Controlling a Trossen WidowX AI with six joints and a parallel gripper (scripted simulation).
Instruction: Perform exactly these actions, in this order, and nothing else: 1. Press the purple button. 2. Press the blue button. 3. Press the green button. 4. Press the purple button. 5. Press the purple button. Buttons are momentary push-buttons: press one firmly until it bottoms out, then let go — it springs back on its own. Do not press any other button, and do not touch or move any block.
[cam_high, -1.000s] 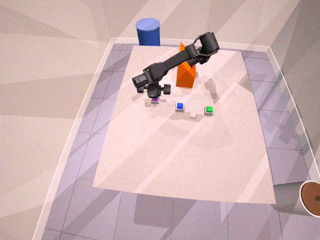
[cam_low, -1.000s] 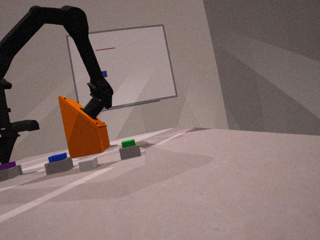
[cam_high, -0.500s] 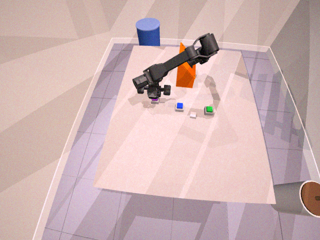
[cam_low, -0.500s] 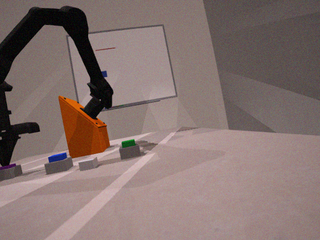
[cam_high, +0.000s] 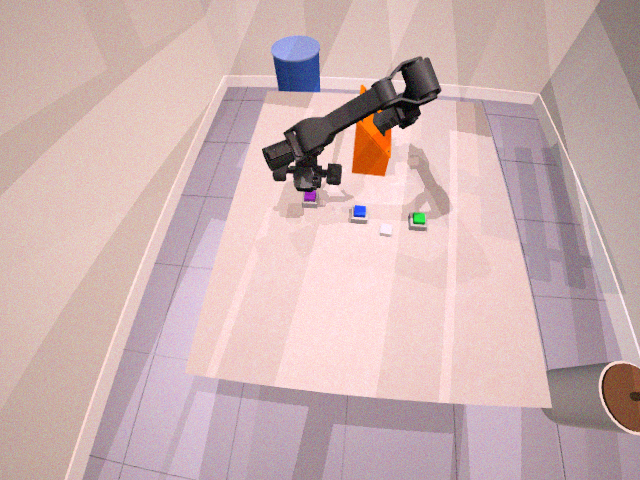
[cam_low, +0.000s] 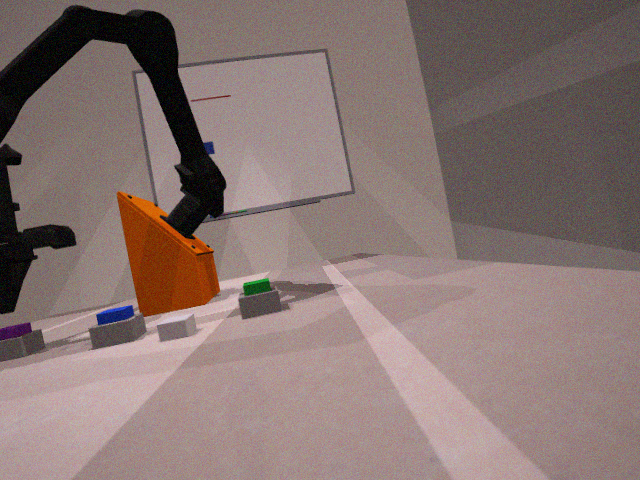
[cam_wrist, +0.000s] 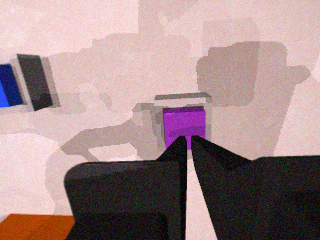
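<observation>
The purple button lies 3 cm below my gripper tip. Also, from my gripper tip: blue button: 16 cm to the left, 3 cm below, 3 cm ahead; green button: 33 cm to the left, 3 cm below, 2 cm ahead; small white block: 24 cm to the left, 7 cm ahead, 5 cm below.
</observation>
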